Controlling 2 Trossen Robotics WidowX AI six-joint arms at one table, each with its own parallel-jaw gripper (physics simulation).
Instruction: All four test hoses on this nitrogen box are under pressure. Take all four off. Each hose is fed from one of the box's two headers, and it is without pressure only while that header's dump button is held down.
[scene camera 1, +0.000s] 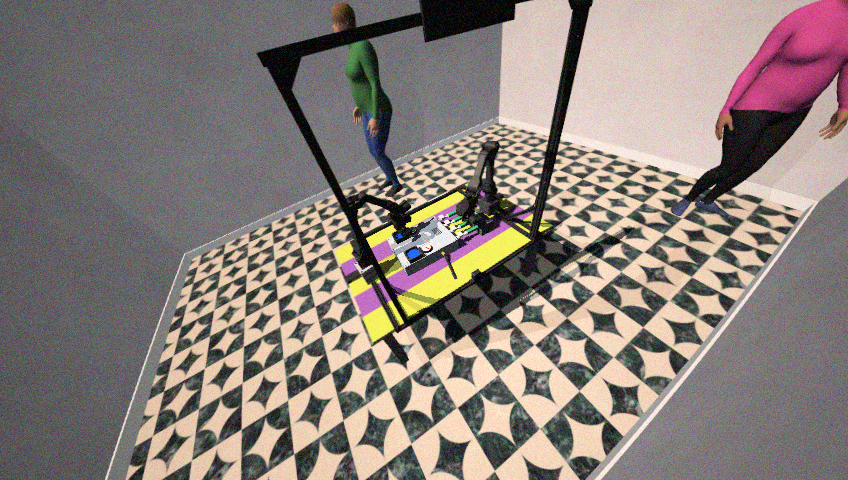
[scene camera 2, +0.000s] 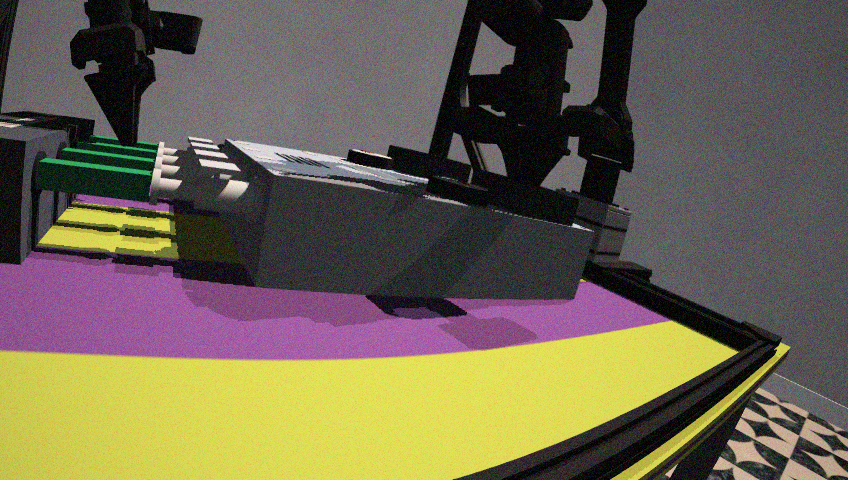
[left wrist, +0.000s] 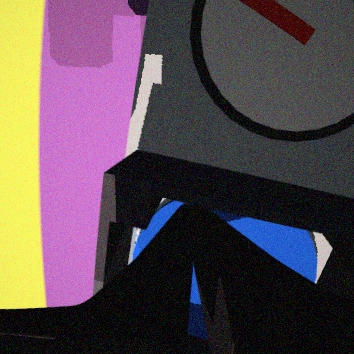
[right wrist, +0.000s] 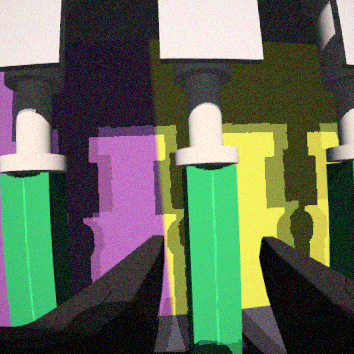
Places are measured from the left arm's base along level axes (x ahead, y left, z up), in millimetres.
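Pixels of known places: left gripper, fingertip midpoint: (scene camera 2: 517, 208) (left wrist: 190, 216); right gripper, fingertip midpoint: (scene camera 1: 464, 223) (scene camera 2: 130, 146) (right wrist: 212, 246); left arm's base, link origin: (scene camera 1: 365, 263) (scene camera 2: 595, 200); right arm's base, link origin: (scene camera 1: 489, 199).
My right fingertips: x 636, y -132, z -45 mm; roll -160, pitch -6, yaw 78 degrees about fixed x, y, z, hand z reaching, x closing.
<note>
For each thing: its top centre in the pictures, then the offset to it from my right fingertips. "pt": a spot on its surface instead.
- grey nitrogen box, surface spot: (left wrist: 170, 115) pt dz +14, dx -304, dy +211 mm
- blue dump button, top centre: (left wrist: 222, 275) dz +17, dx -363, dy +188 mm
- second blue button, top centre: (scene camera 1: 413, 254) dz +30, dx -392, dy +1 mm
- round gauge with a red needle, surface spot: (left wrist: 260, 75) pt dz +29, dx -291, dy +185 mm
- dark block, surface spot: (scene camera 2: 11, 196) pt dz -22, dx +91, dy +165 mm
The grey nitrogen box (scene camera 2: 416, 249) (left wrist: 170, 115) sits on the striped table. Green hoses stand side by side at its fittings: the near one (scene camera 2: 95, 175) in scene camera 2, and a left (right wrist: 25, 240), a middle (right wrist: 212, 200) and a right one (right wrist: 342, 215) in the right wrist view. These three meet white collars at the fittings. My left gripper (scene camera 1: 403, 233) (scene camera 2: 529, 184) (left wrist: 190, 216) is shut and empty, its tips over a blue dump button (left wrist: 280, 242); contact is hidden. My right gripper (scene camera 2: 127, 139) (right wrist: 212, 246) is partly open, fingers either side of the middle hose, apart from it.
A second blue button (scene camera 1: 414, 253) lies nearer scene camera 1. A round gauge with a red needle (left wrist: 260, 75) is beside the left gripper. A dark block (scene camera 2: 11, 196) stands at the hoses' far ends. A black frame (scene camera 1: 315, 142) surrounds the table. Two people stand beyond it.
</note>
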